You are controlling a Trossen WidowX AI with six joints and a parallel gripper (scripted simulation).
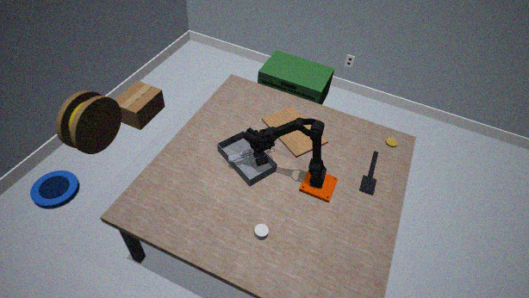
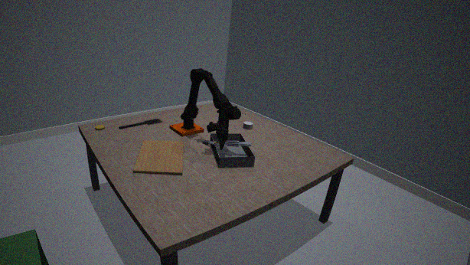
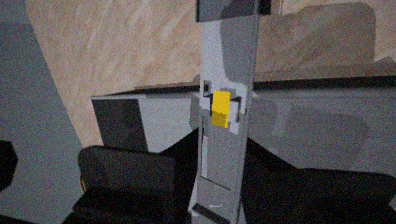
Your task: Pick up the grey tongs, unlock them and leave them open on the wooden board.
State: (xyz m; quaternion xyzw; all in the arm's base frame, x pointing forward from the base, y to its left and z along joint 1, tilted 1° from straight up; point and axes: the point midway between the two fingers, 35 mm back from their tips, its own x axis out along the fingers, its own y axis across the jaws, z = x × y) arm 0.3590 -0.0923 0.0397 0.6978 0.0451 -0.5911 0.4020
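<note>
The roasting tin lies 5 cm to the left of my gripper tip, 3 cm ahead of it and 1 cm below it. Also, from my gripper tip: yellow lock piece: 3 cm behind, 3 cm above, 1 cm to the right; white puck: 46 cm to the left, 15 cm behind, 2 cm below; wooden board: 26 cm to the right, 19 cm behind, 3 cm below.
</note>
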